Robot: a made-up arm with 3 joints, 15 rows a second.
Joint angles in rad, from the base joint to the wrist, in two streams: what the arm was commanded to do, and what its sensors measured. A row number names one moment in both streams.
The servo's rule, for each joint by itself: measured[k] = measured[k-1] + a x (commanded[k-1-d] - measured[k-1]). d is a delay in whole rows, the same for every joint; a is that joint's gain. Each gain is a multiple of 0.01, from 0.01 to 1. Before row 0 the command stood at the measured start. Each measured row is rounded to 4 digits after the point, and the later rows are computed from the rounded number. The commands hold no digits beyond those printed.
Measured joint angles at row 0:
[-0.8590, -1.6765, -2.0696]
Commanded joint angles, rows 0 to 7:
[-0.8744, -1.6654, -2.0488]
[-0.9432, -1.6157, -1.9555]
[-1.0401, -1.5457, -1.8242]
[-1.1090, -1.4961, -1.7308]
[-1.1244, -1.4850, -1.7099]
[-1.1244, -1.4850, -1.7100]
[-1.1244, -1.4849, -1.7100]
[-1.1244, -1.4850, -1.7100]
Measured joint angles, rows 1 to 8:
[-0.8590, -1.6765, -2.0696]
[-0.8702, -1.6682, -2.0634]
[-0.9235, -1.6288, -2.0310]
[-1.0086, -1.5665, -1.9690]
[-1.0819, -1.5137, -1.8975]
[-1.1129, -1.4922, -1.8412]
[-1.1213, -1.4868, -1.8018]
[-1.1236, -1.4854, -1.7743]
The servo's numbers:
d 1
a 0.73 0.75 0.30

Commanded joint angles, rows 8 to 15:
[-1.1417, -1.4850, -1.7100]
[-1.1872, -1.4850, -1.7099]
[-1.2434, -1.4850, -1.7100]
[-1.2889, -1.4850, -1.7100]
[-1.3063, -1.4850, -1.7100]
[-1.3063, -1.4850, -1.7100]
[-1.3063, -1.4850, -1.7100]
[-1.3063, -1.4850, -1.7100]
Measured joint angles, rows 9 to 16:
[-1.1242, -1.4851, -1.7550]
[-1.1370, -1.4850, -1.7415]
[-1.1736, -1.4850, -1.7320]
[-1.2246, -1.4850, -1.7254]
[-1.2715, -1.4850, -1.7208]
[-1.2969, -1.4850, -1.7176]
[-1.3038, -1.4850, -1.7153]
[-1.3056, -1.4850, -1.7137]

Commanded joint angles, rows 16 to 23:
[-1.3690, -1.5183, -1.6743]
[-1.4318, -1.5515, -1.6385]
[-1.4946, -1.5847, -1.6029]
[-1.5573, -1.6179, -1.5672]
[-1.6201, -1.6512, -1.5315]
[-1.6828, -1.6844, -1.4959]
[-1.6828, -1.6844, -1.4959]
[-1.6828, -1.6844, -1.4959]
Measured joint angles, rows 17 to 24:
[-1.3061, -1.4850, -1.7126]
[-1.3520, -1.5100, -1.7011]
[-1.4103, -1.5411, -1.6823]
[-1.4718, -1.5738, -1.6585]
[-1.5342, -1.6069, -1.6311]
[-1.5969, -1.6401, -1.6012]
[-1.6596, -1.6733, -1.5696]
[-1.6765, -1.6816, -1.5475]

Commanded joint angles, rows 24 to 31:
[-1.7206, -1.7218, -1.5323]
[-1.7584, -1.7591, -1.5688]
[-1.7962, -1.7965, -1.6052]
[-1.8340, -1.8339, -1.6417]
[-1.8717, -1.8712, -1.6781]
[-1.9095, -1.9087, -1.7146]
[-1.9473, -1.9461, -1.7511]
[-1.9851, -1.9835, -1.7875]
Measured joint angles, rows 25 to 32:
[-1.6811, -1.6837, -1.5320]
[-1.7099, -1.7123, -1.5321]
[-1.7453, -1.7474, -1.5431]
[-1.7825, -1.7842, -1.5617]
[-1.8201, -1.8215, -1.5857]
[-1.8578, -1.8588, -1.6134]
[-1.8955, -1.8962, -1.6438]
[-1.9333, -1.9336, -1.6760]

